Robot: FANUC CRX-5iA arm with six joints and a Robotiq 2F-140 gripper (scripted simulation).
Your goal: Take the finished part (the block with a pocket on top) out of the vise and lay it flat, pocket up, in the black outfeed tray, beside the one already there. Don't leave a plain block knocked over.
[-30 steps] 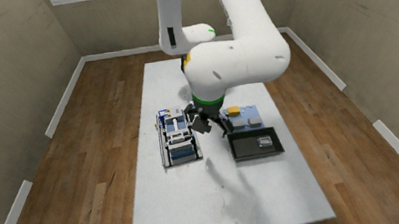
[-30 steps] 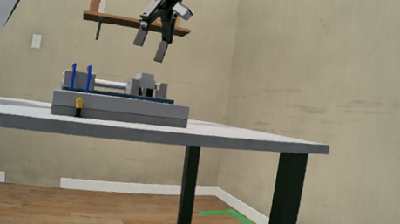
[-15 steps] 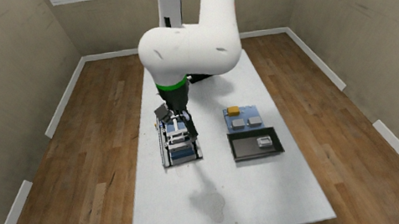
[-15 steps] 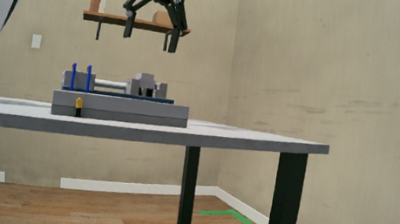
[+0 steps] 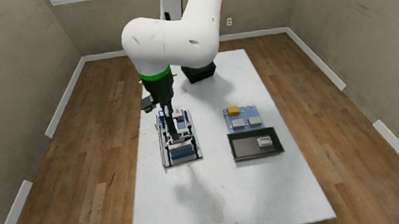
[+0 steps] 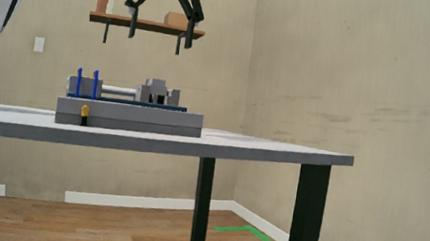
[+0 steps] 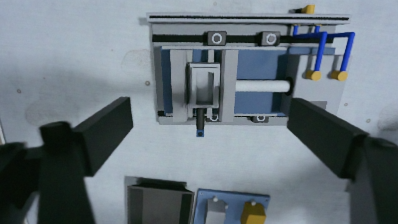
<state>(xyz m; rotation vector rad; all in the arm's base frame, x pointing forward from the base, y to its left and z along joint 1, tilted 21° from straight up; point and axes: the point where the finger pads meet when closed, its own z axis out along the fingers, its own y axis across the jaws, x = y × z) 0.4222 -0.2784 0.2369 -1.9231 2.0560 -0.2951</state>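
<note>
Now: the vise screw rod 8 cm behind my hand, 1 cm to the left of it and 14 cm below it. The rest, counted from my hand: blue pallet 4 cm behind, 37 cm to the left, 21 cm below; orange block 10 cm behind, 33 cm to the left, 19 cm below.
</note>
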